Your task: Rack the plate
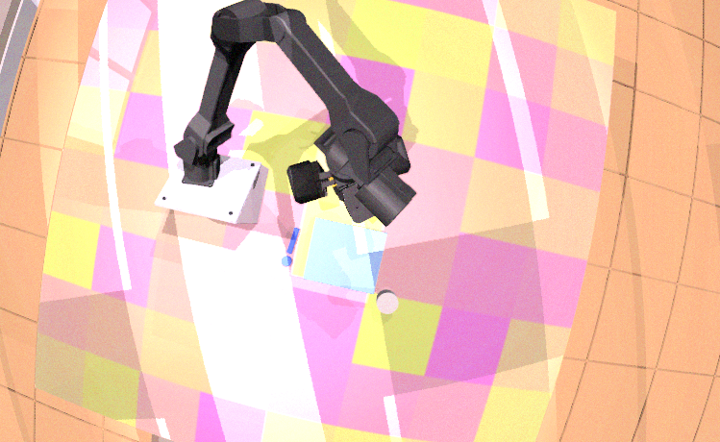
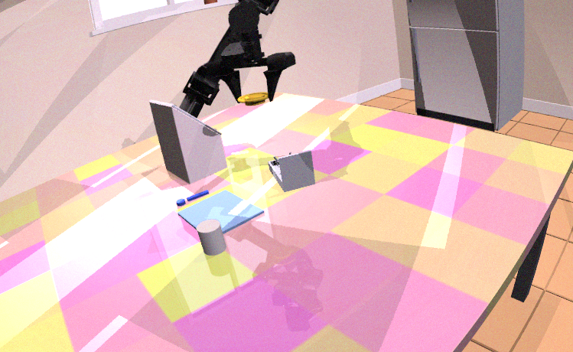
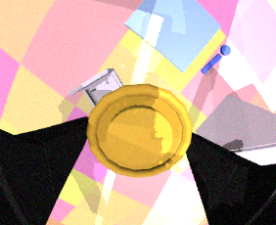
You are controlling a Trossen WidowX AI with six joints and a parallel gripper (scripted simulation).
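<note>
The dish rack lies 2 cm ahead of my gripper tip, 5 cm to the left of it and 17 cm below it. The rest, counted from my gripper tip: light blue mat (1 cm ahead, 15 cm to the right, 19 cm below); yellow plate (1 cm above); blue spoon (11 cm behind, 16 cm to the right, 19 cm below).
</note>
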